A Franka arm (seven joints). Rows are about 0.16 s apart.
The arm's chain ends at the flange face. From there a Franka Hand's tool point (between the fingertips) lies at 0.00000 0.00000 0.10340 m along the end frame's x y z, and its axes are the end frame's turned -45 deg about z.
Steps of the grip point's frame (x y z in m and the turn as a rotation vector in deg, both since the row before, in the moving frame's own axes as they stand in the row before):
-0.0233 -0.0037 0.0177 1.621 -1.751 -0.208
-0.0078 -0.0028 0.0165 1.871 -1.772 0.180
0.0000 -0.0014 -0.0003 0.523 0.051 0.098
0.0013 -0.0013 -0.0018 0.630 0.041 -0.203
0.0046 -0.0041 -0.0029 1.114 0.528 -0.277
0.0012 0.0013 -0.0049 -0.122 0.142 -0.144
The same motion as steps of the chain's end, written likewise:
-0.0148 0.0137 0.0178 -0.092 -2.384 -0.208
-0.0028 0.0037 0.0166 0.070 -2.576 0.180
-0.0004 -0.0003 -0.0003 0.406 -0.334 0.098
0.0008 -0.0010 -0.0018 0.474 -0.416 -0.203
0.0011 -0.0041 -0.0029 1.161 -0.414 -0.277
0.0014 0.0001 -0.0049 0.014 0.187 -0.144

